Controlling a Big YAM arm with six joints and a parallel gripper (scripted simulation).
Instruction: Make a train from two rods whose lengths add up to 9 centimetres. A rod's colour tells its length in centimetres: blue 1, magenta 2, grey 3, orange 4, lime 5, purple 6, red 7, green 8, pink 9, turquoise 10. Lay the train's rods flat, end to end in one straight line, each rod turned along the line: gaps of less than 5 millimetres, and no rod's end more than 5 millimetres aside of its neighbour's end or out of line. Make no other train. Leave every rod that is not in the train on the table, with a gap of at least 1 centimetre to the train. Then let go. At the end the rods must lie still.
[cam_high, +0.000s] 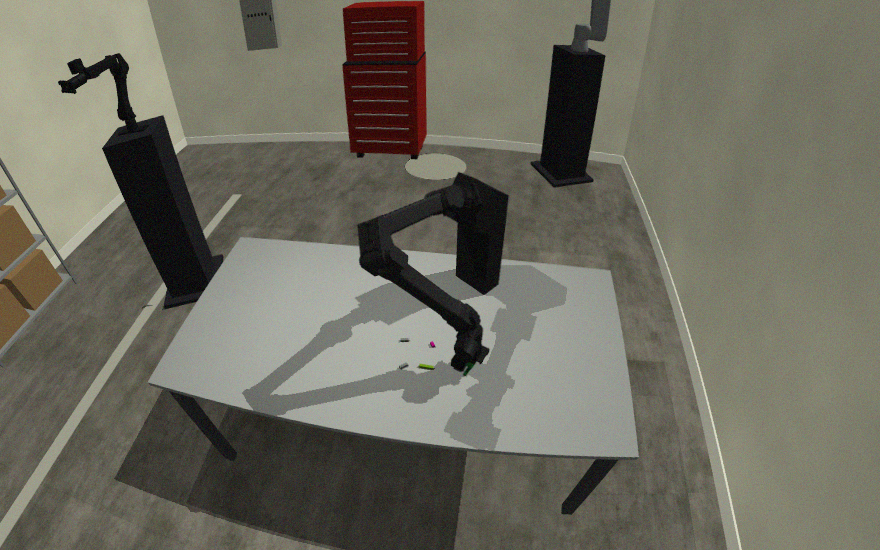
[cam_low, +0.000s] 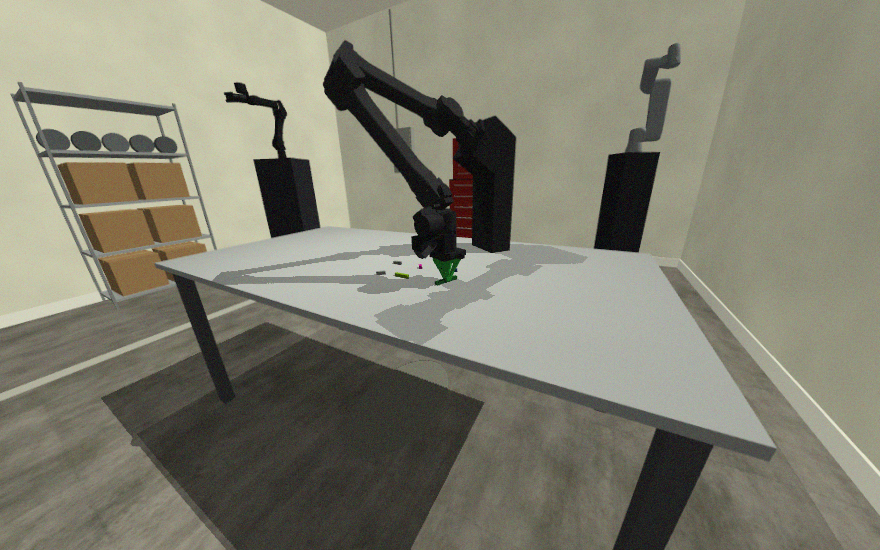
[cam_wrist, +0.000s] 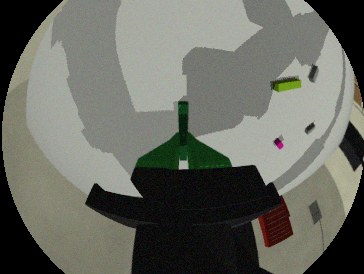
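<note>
Right now my hand is 9 cm past the blue rod, 3 cm to the right of it and 1 cm above it. Also, from my hand: magenta rod (13 cm behind, 10 cm to the right, 1 cm below); green rod (1 cm below); lime rod (5 cm behind, 15 cm to the right, 1 cm below).
</note>
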